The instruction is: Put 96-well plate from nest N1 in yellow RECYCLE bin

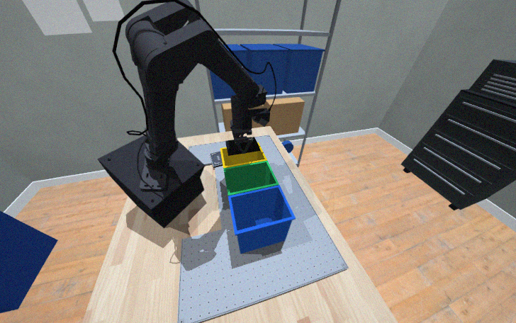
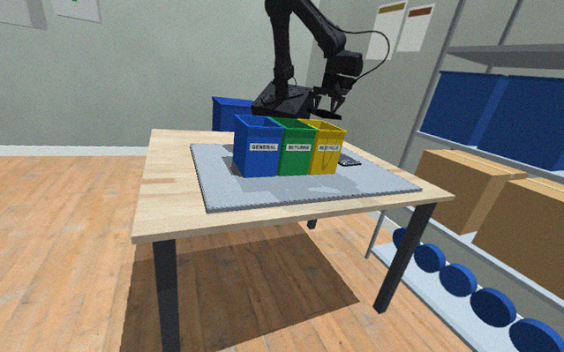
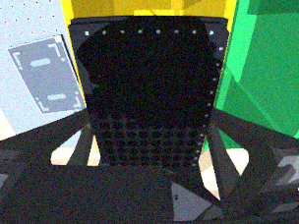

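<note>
My gripper is now 140 mm above the yellow recycle bin. Round my hand: green returns bin 130 mm to the right, 140 mm below; then blue general bin 270 mm to the right, 140 mm below; then black 96-well plate right at my hand.
</note>
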